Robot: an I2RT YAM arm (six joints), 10 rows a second.
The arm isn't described. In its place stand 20 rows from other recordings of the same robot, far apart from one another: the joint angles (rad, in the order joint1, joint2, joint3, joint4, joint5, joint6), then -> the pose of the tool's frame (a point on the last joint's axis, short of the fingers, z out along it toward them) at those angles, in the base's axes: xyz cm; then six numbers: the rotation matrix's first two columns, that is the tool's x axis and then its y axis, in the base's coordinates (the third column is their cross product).
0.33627, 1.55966, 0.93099, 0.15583, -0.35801, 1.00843 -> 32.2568, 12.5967, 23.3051, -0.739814, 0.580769, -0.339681, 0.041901, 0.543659, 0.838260
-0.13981, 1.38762, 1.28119, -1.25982, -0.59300, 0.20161 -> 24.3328, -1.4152, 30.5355, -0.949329, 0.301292, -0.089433, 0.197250, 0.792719, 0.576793
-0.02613, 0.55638, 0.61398, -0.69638, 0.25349, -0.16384 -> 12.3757, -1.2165, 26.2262, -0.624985, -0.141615, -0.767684, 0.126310, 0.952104, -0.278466
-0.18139, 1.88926, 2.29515, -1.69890, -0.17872, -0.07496 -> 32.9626, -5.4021, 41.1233, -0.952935, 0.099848, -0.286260, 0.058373, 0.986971, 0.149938
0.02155, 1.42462, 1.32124, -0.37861, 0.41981, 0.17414 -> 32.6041, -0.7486, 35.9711, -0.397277, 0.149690, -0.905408, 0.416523, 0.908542, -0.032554
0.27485, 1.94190, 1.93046, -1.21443, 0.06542, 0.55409 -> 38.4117, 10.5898, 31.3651, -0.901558, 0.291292, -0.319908, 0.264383, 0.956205, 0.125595
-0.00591, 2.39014, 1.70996, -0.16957, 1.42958, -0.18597 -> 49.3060, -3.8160, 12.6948, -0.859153, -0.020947, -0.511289, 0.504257, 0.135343, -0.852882
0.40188, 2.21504, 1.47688, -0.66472, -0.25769, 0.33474 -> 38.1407, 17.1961, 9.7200, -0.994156, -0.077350, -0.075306, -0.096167, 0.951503, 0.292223
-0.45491, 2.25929, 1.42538, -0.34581, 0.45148, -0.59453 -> 38.5937, -20.6062, 7.8217, -0.993105, -0.075303, -0.089849, -0.013888, 0.836590, -0.547654
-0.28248, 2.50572, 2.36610, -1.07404, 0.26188, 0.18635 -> 49.8030, -15.4146, 19.4059, -0.818206, 0.423819, -0.388480, 0.516693, 0.838388, -0.173591
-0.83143, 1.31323, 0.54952, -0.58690, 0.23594, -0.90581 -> 12.5198, -14.9639, 13.6695, -0.998159, -0.040942, 0.044738, -0.052914, 0.948400, -0.312630
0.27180, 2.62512, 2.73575, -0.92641, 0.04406, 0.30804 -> 54.1334, 14.9241, 25.0759, -0.741006, 0.107924, -0.662769, -0.015176, 0.984056, 0.177210
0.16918, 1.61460, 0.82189, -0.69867, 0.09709, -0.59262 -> 25.1889, 3.9525, 13.5773, -0.725695, -0.687915, -0.011833, -0.681544, 0.721115, -0.124465
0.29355, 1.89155, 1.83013, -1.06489, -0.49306, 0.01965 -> 37.4911, 13.0933, 31.3763, -0.872880, -0.245775, -0.421515, -0.432640, 0.789297, 0.435698
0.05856, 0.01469, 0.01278, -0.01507, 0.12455, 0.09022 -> 11.0518, 0.2050, 17.5055, -0.010942, 0.088912, -0.995979, 0.067183, 0.993854, 0.087984
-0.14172, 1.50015, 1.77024, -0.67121, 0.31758, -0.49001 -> 31.5948, -5.6307, 45.7940, -0.538145, -0.374847, -0.754911, 0.187587, 0.819931, -0.540856
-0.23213, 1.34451, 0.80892, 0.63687, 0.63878, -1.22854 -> 29.1095, -9.0622, 30.7705, -0.684727, -0.615239, -0.390679, 0.348406, 0.194504, -0.916941
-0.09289, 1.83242, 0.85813, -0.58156, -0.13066, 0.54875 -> 27.6421, -2.1092, 9.0250, -0.802444, 0.594168, 0.055202, 0.596123, 0.794034, 0.118943
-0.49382, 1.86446, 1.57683, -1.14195, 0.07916, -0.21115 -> 31.8988, -17.4910, 24.5835, -0.953487, 0.275991, -0.121213, 0.288889, 0.951471, -0.106050
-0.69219, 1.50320, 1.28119, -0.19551, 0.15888, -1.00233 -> 26.9040, -23.0357, 33.7219, -0.792956, -0.423497, -0.438031, 0.136117, 0.577627, -0.804872
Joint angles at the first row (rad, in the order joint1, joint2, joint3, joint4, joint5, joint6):
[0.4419 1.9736 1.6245 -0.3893 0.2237 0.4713]
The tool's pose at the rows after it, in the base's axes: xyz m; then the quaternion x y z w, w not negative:
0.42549 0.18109 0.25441 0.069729 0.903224 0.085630 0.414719
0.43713 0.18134 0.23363 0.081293 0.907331 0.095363 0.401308
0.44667 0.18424 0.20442 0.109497 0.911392 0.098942 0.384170
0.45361 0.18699 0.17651 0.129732 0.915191 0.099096 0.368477
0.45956 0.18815 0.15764 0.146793 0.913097 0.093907 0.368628
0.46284 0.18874 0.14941 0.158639 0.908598 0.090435 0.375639
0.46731 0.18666 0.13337 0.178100 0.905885 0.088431 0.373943
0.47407 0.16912 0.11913 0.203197 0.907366 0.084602 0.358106
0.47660 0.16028 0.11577 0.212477 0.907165 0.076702 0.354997
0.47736 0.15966 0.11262 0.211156 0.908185 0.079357 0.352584
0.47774 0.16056 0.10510 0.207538 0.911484 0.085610 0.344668
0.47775 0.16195 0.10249 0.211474 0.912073 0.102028 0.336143
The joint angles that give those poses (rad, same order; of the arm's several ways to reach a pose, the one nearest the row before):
[0.4194 1.9995 1.6493 -0.3675 0.2234 0.4717]
[0.4080 2.0579 1.6588 -0.3389 0.1974 0.4992]
[0.4057 2.1277 1.6592 -0.3054 0.1978 0.5613]
[0.4053 2.1929 1.6600 -0.2752 0.1986 0.6071]
[0.4042 2.2410 1.6631 -0.2375 0.2192 0.6357]
[0.4042 2.2635 1.6634 -0.2070 0.2405 0.6529]
[0.3977 2.3016 1.6634 -0.1768 0.2523 0.6853]
[0.3591 2.3303 1.6634 -0.1810 0.2352 0.7105]
[0.3412 2.3363 1.6634 -0.1871 0.2398 0.7120]
[0.3389 2.3436 1.6634 -0.1814 0.2306 0.7101]
[0.3389 2.3600 1.6634 -0.1738 0.2100 0.7097]
[0.3393 2.3657 1.6634 -0.1692 0.1780 0.7300]

